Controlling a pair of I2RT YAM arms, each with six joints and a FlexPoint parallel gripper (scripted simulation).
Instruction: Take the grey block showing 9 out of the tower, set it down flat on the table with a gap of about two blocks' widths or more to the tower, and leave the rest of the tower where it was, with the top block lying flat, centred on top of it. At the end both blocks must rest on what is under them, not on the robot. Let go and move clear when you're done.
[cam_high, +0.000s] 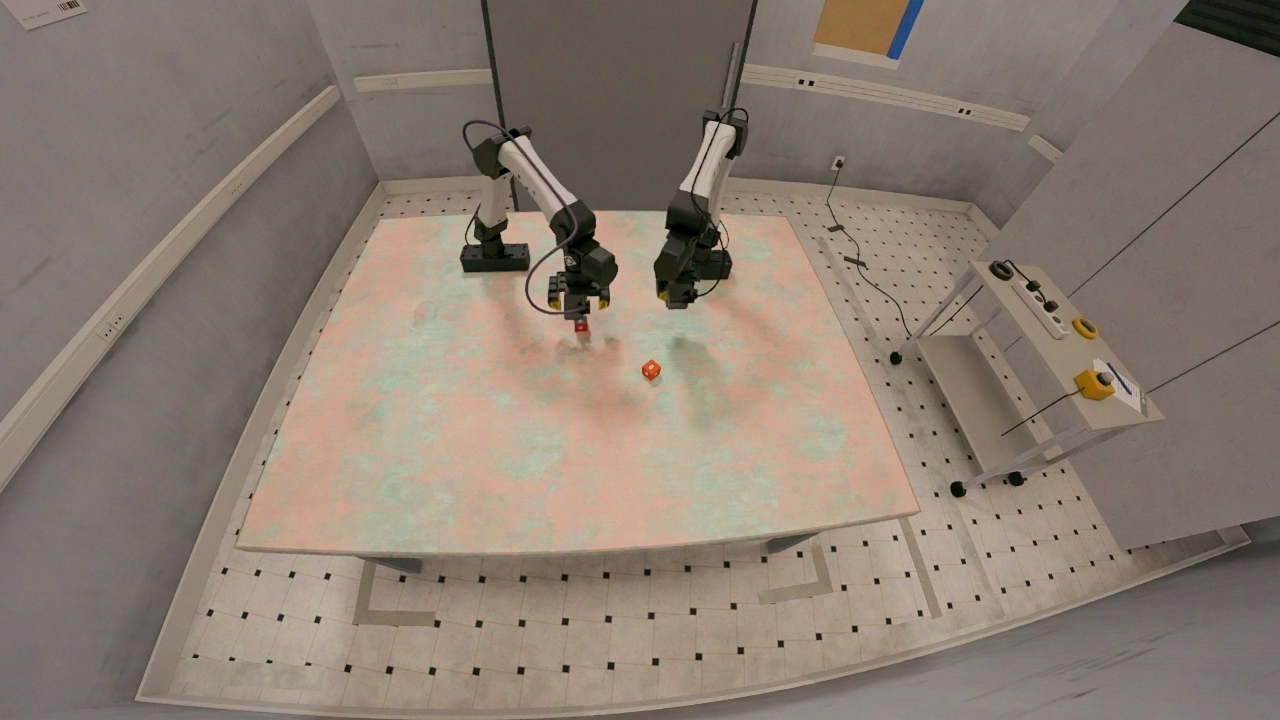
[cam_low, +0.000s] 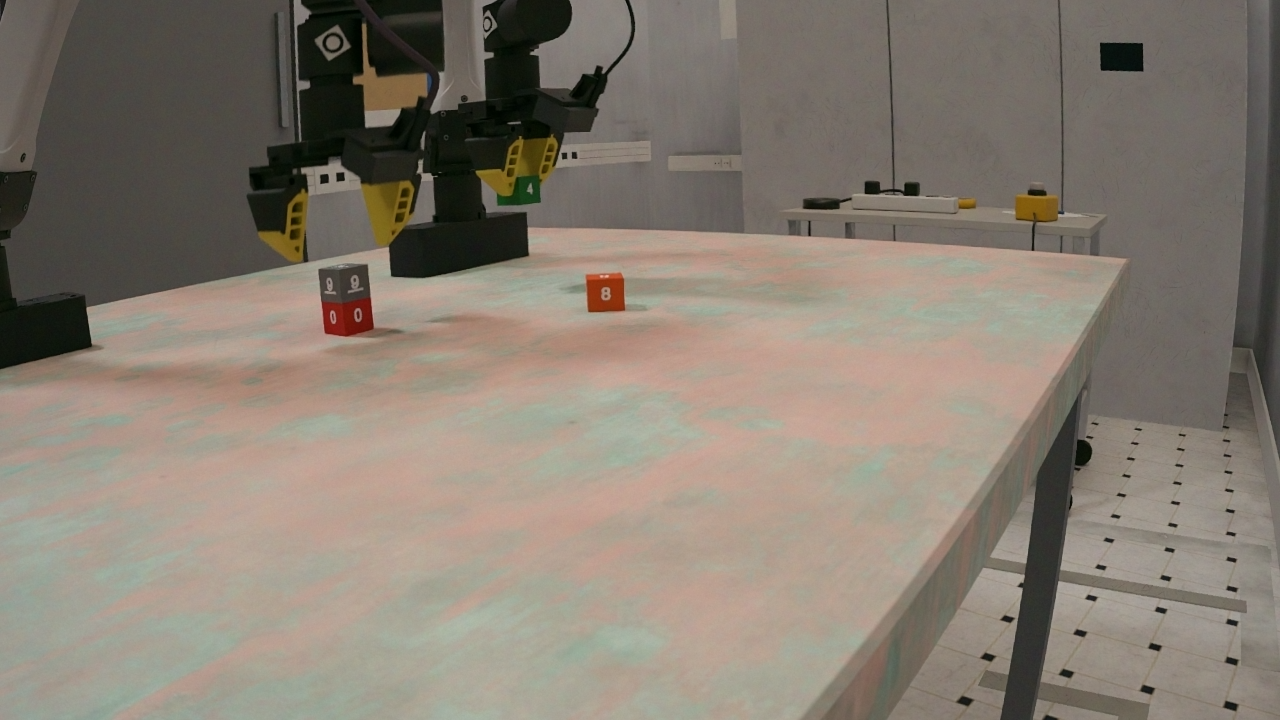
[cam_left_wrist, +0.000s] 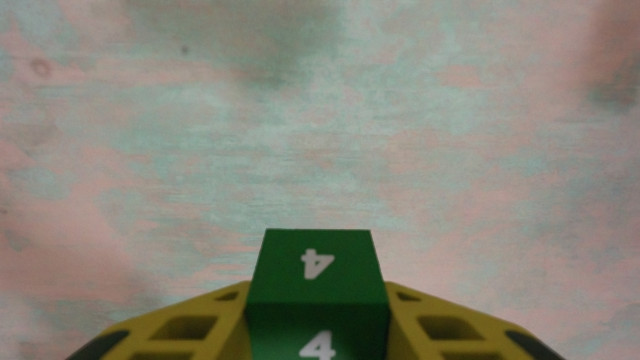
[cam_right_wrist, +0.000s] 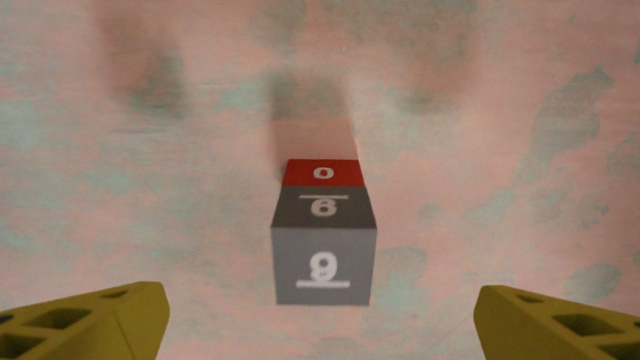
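Observation:
The red block showing 0 is 60 mm below my right hand. The rest, counted from my right hand: orange block showing 8: 180 mm to the left, 140 mm ahead, 60 mm below; green block showing 4: 230 mm to the left, 30 mm above, 20 mm behind.
Now: the green block showing 4 right at my left hand. The rest, counted from my left hand: orange block showing 8: 16 cm ahead, 5 cm to the right, 9 cm below; then red block showing 0: 2 cm ahead, 23 cm to the right, 9 cm below.

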